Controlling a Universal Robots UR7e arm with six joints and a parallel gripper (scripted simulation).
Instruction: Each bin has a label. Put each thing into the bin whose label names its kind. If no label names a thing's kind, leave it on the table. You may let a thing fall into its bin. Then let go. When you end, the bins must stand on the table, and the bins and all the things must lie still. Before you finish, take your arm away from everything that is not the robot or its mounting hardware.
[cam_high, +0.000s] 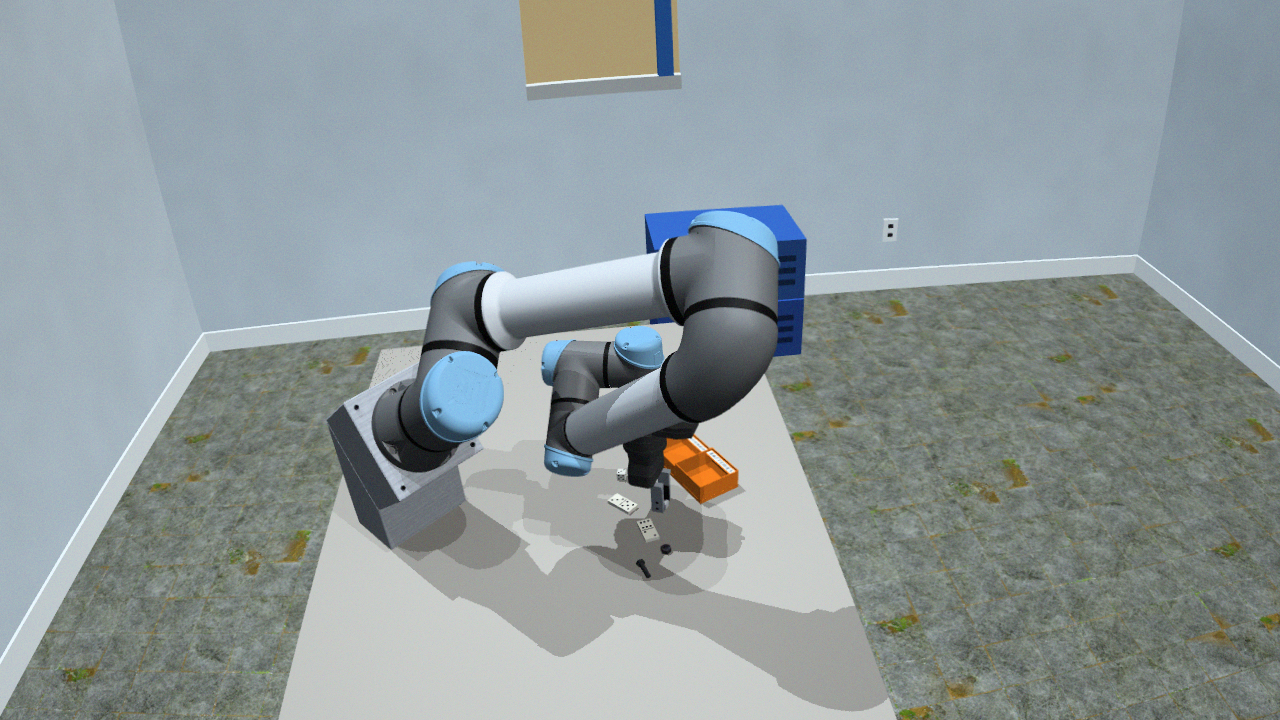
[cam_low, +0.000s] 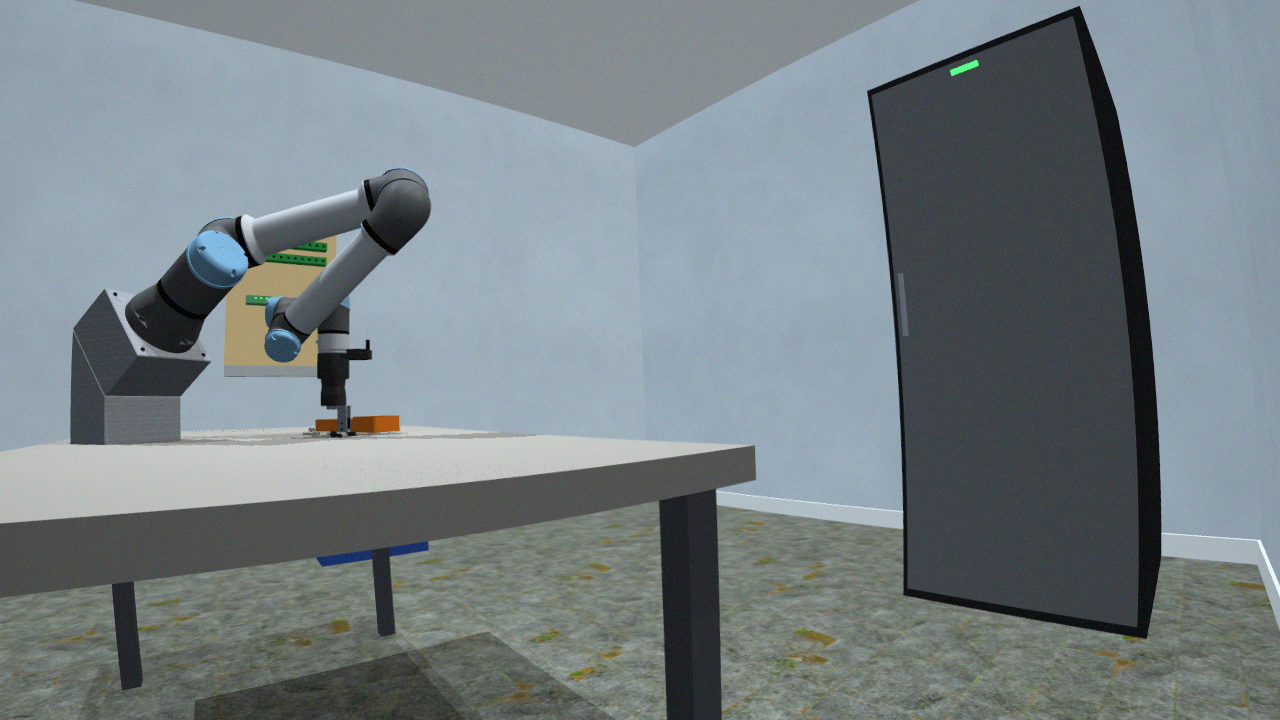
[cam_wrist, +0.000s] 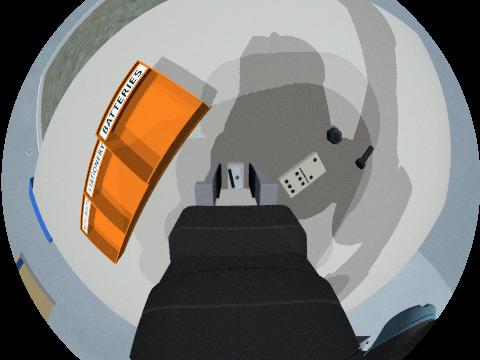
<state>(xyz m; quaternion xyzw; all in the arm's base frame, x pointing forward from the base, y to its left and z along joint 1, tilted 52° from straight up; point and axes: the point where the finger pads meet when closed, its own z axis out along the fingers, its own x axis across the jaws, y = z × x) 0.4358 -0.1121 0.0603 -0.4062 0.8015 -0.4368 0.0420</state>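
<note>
Right now the grey piece is 1 cm below my hand. From my hand the other things lie so: white die 11 cm to the left, 3 cm behind, 1 cm below; black bolt 12 cm to the right, 10 cm behind, 1 cm below; black nut 11 cm to the right, 5 cm behind, 2 cm below.
</note>
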